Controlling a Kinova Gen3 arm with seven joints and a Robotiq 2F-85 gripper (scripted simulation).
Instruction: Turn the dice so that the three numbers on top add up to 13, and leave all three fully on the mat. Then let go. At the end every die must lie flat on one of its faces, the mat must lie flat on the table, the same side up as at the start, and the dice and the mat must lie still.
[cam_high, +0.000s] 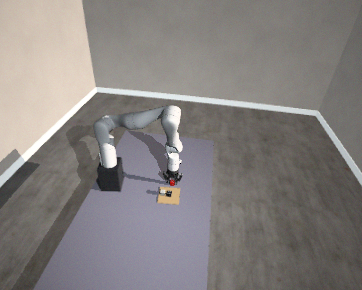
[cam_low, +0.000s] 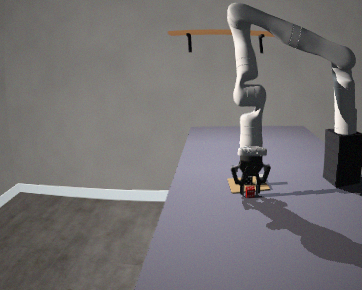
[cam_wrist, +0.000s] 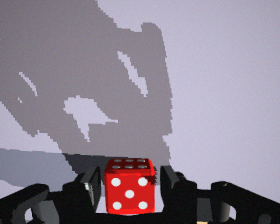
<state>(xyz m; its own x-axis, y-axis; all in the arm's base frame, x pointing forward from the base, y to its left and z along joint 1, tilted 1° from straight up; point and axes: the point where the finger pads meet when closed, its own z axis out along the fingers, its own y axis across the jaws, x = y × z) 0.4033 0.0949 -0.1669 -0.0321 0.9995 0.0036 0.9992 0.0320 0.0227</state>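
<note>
Right now the red die is right at my hand. The rest, counted from my hand: black die (110 mm to the right); then tan mat (110 mm to the right, 20 mm below); then white die (110 mm to the right, 40 mm behind).
</note>
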